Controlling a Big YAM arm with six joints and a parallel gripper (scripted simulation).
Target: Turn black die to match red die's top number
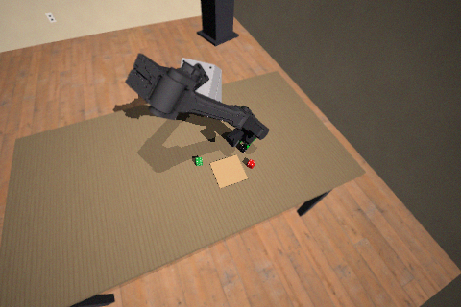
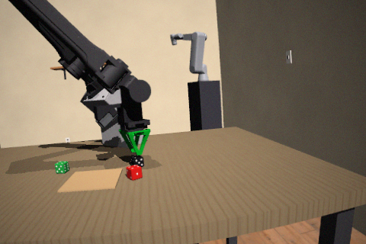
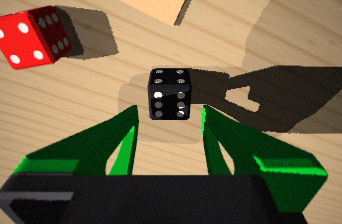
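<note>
Right now my hand is 30 mm above the black die. Round my hand: red die 90 mm ahead, 30 mm to the right, 30 mm below; then tan mat 50 mm ahead, 140 mm to the right, 50 mm below; then green die 80 mm behind, 220 mm to the right, 30 mm below.
</note>
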